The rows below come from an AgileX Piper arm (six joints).
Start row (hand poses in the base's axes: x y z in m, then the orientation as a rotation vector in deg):
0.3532 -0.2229 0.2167 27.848 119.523 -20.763
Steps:
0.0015 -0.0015 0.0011 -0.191 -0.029 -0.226
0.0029 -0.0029 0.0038 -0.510 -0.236 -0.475
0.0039 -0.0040 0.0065 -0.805 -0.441 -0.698
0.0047 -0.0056 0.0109 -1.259 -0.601 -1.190
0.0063 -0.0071 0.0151 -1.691 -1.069 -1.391
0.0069 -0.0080 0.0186 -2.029 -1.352 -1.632
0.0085 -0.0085 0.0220 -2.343 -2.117 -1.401
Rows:
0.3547 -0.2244 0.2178 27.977 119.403 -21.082
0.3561 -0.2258 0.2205 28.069 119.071 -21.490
0.3571 -0.2269 0.2232 28.147 118.752 -21.857
0.3579 -0.2285 0.2276 28.411 118.381 -22.557
0.3595 -0.2300 0.2318 28.406 117.771 -22.966
0.3601 -0.2309 0.2353 28.483 117.358 -23.360
0.3617 -0.2314 0.2387 28.119 116.574 -23.300

